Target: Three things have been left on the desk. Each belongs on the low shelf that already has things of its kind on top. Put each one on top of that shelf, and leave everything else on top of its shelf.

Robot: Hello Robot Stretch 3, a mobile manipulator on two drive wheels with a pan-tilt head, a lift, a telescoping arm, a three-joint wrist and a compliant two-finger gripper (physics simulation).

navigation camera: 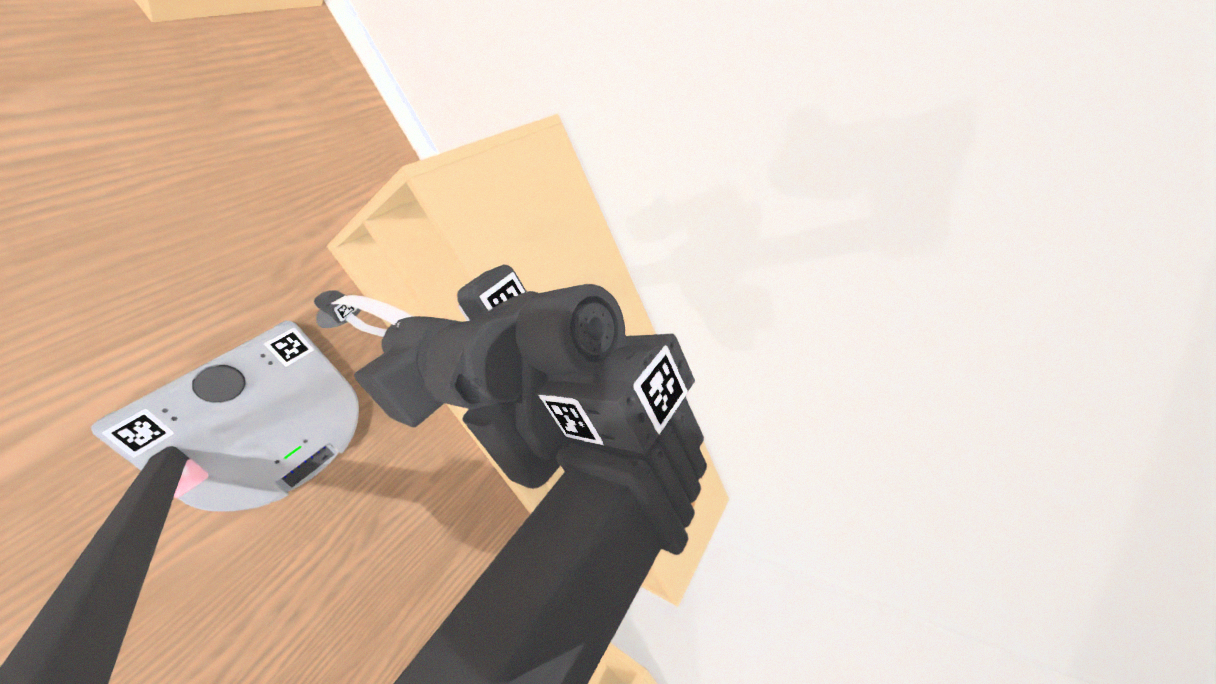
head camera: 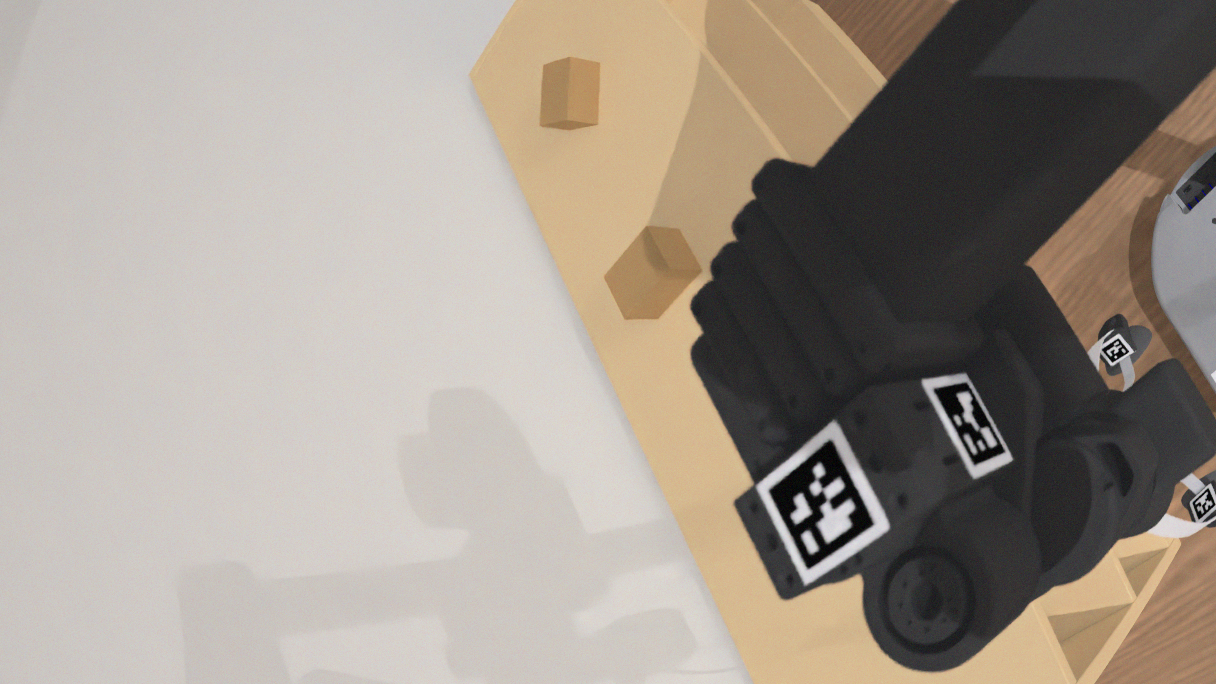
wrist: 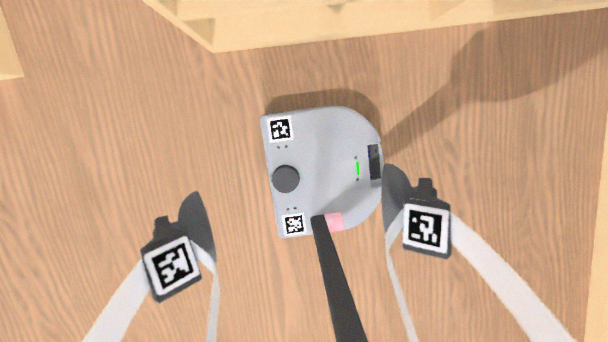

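Seen in the pictures: gripper, between the fingertips: (navigation camera: 368,355) (wrist: 296,202); robot's base, origin of its link: (navigation camera: 221,381) (wrist: 286,166).
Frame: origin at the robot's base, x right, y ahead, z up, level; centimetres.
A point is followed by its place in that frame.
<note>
Two brown wooden blocks stand on the pale wooden low shelf (head camera: 650,387) {z 61.1, x 66.3, y -40.5 cm} (navigation camera: 527,212) {z 61.1, x 53.2, y 1.8 cm}: one block (head camera: 569,93) {z 65.9, x 51.2, y -75.0 cm} near the far end in the head view, the other block (head camera: 653,273) {z 66.1, x 53.8, y -47.0 cm} beside the dark arm. Their tops do not show in the navigation view, where the arm covers part of the shelf. My gripper (head camera: 1161,422) {z 76.5, x 12.7, y -2.1 cm} (wrist: 296,202) {z 76.5, x 12.7, y -2.1 cm} is open, with nothing between its fingers, out past the shelf's open front. In the navigation view one fingertip shows and the other is hidden. The desk and the three things left on it do not show.
The grey robot base (navigation camera: 255,374) {z 16.0, x 5.2, y -1.4 cm} (wrist: 320,150) {z 16.0, x 6.2, y -9.7 cm} stands on the wood floor (wrist: 100,150) {z 0.1, x 13.0, y 54.4 cm}, below the gripper. The dark arm (head camera: 977,170) {z 112.3, x 6.7, y -9.1 cm} (navigation camera: 544,587) {z 111.6, x 5.6, y -7.9 cm} reaches over the shelf. A white wall (head camera: 255,255) {z 103.2, x 74.1, y -66.8 cm} (navigation camera: 935,340) {z 117.3, x 74.3, y -45.5 cm} runs behind it. Another pale wooden unit (navigation camera: 229,6) {z 3.1, x 50.7, y 69.1 cm} shows at the navigation view's top left.
</note>
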